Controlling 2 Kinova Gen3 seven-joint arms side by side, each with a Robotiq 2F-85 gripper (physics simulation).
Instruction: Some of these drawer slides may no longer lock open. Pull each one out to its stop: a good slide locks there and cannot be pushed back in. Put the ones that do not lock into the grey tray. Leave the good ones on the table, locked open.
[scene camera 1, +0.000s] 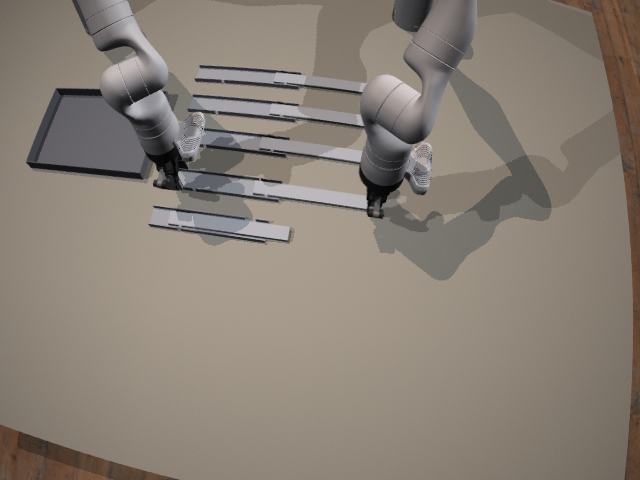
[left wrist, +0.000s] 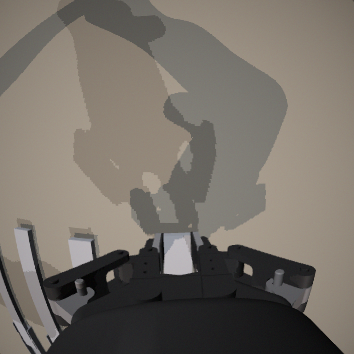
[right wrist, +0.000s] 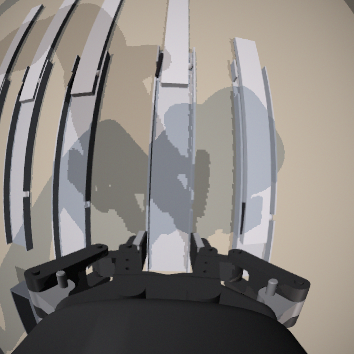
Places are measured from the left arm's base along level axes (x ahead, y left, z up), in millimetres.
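Pixels of known places: left gripper, fingertip midpoint: (scene camera 1: 373, 204) (left wrist: 176, 242); right gripper, fingertip midpoint: (scene camera 1: 181, 177) (right wrist: 168, 241); left arm's base at its link origin: (scene camera 1: 410, 19).
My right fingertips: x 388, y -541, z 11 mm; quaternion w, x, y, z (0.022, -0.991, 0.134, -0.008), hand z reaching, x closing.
For each thing: its top centre in the pictures, then the offset to it from my right fingertips.
- fifth slide at its top centre: (right wrist: 257, 124) (scene camera 1: 226, 225) 110 mm ahead, 86 mm left, 1 mm up
- grey tray at its top centre: (scene camera 1: 93, 126) 150 mm back, 202 mm right, 19 mm up
The fourth slide from the top of the scene view (scene camera 1: 222, 184) (left wrist: 178, 257) (right wrist: 170, 200) is pulled far out. My left gripper (scene camera 1: 375, 210) (left wrist: 176, 242) is shut on the end of its inner rail, at the right. My right gripper (scene camera 1: 168, 181) (right wrist: 168, 241) is shut on the outer rail's left end. The fifth slide (scene camera 1: 227, 225) (right wrist: 256, 125) lies pushed in, nearest the picture's bottom. The first (scene camera 1: 242, 77), second (scene camera 1: 232, 106) and third slide (scene camera 1: 310, 149) (left wrist: 81, 250) (right wrist: 72, 200) lie extended; the left arm hides their right ends in the scene view.
The grey tray (scene camera 1: 93, 170) (right wrist: 21, 300) stands at the left of the scene view, partly behind the right arm. No slide shows in its visible part. The third and fifth slides lie parallel on either side of the held one.
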